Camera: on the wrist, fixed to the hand. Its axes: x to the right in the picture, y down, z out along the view.
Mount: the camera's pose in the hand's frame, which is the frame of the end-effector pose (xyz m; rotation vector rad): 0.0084 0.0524 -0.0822 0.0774 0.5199 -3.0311
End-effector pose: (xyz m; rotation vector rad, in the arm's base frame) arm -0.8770 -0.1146 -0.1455 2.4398 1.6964 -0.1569
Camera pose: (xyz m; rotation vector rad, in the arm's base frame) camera -0.8256 -0.1087 -0.0624 1.4864 -2.3807 -0.1152
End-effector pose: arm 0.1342 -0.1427 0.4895 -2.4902 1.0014 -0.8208
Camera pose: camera 0.0608 -0.1925 0.5308 0.8482 2.1836 0.8695
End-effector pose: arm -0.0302 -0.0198 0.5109 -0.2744 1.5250 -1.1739
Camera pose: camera -0.0811 0.0414 0.4540 1.2707 0.0258 1.4200
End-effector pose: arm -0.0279 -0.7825 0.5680 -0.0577 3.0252 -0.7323
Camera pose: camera -0.0408 -0.6988 0.6169 2.3264 -0.0252 0.1249
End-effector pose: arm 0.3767 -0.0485 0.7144 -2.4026 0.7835 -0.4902
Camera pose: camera 0.3207 -0.1214 0.7477 0.7810 2.3235 1.2323
